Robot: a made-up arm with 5 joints. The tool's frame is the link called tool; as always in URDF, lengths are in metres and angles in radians. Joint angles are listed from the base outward. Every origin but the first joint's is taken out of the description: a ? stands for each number. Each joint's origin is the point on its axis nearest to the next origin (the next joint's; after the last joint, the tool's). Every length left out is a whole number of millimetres.
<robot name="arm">
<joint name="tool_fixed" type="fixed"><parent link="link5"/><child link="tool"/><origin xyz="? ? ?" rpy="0 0 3.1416"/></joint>
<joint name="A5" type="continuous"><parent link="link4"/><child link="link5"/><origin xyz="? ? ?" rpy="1.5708 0 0"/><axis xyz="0 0 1"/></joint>
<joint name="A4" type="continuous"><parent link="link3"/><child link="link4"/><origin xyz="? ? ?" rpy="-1.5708 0 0"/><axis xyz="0 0 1"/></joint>
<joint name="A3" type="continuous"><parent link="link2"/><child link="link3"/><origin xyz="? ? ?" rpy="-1.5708 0 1.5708"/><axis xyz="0 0 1"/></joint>
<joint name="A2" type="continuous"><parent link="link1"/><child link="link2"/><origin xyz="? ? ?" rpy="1.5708 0 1.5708"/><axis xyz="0 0 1"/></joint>
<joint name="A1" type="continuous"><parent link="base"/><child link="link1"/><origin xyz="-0.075 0 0.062" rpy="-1.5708 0 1.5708"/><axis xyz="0 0 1"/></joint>
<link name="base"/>
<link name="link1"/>
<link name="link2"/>
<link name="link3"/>
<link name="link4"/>
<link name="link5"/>
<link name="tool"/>
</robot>
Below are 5 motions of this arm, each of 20 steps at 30 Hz.
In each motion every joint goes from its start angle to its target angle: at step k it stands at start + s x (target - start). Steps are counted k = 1, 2, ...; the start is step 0. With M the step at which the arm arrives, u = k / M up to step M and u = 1 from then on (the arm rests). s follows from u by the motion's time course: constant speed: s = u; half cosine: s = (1 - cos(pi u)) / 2; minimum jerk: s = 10 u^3 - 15 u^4 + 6 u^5.
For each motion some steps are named. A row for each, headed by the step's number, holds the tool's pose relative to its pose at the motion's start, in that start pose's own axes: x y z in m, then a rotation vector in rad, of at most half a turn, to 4 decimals.
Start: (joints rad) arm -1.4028 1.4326 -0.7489 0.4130 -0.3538
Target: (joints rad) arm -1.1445 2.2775 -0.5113 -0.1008 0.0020
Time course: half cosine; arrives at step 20
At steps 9, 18, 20:
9: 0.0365 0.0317 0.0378 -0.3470 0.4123 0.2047
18: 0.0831 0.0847 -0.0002 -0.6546 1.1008 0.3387
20: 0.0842 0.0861 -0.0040 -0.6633 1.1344 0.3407

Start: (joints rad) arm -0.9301 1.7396 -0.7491 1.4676 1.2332
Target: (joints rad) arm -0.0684 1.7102 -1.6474 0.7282 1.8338
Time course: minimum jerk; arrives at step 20
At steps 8, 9, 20:
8: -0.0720 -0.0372 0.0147 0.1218 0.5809 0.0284
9: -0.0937 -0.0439 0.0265 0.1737 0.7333 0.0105
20: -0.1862 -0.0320 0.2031 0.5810 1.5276 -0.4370

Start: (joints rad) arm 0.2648 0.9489 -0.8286 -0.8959 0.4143
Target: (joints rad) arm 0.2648 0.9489 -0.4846 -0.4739 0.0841
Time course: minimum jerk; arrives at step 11
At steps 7, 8, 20:
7: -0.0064 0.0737 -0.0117 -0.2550 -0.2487 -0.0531
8: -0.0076 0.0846 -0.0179 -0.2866 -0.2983 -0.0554
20: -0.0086 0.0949 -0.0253 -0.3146 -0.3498 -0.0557

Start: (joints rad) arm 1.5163 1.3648 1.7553 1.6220 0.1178
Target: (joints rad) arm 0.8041 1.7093 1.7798 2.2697 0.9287
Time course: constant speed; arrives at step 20
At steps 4, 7, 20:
4: 0.0526 0.0766 -0.0090 0.1017 -0.1898 0.0820
7: 0.0928 0.1346 -0.0002 0.1538 -0.3339 0.1288
20: 0.2402 0.3410 0.1709 0.1537 -0.8854 0.1749

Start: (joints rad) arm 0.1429 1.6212 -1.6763 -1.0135 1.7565
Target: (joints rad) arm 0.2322 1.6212 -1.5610 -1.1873 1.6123
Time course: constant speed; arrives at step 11
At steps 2, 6, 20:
2: -0.0006 0.0007 -0.0059 0.0326 -0.0015 -0.0238
6: -0.0015 0.0025 -0.0175 0.0981 -0.0018 -0.0718
20: -0.0023 0.0059 -0.0316 0.1799 0.0030 -0.1322

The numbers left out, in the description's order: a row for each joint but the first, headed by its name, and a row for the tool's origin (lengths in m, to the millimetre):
tool: 0.027 0.199 0
A5: 0.11 -0.03 0
A4: -0.338 -0.057 0
A3: -0.019 0.058 0
A2: 0.181 -0.115 0

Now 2 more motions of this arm.
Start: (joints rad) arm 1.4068 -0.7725 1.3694 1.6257 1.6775
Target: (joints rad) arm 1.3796 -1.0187 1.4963 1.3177 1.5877
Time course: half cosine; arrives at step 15
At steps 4, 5, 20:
4: 0.0060 -0.0015 -0.0023 0.0380 -0.0228 0.0240
5: 0.0092 -0.0021 -0.0035 0.0580 -0.0335 0.0367
20: 0.0389 0.0012 -0.0146 0.2496 -0.0962 0.1622

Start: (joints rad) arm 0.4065 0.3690 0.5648 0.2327 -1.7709
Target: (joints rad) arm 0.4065 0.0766 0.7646 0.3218 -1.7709
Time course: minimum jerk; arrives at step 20
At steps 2, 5, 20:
2: 0.0000 -0.0002 -0.0004 0.0030 -0.0003 0.0020
5: 0.0002 -0.0028 -0.0050 0.0361 -0.0040 0.0240
20: 0.0070 -0.0169 -0.0538 0.3365 -0.0539 0.2407

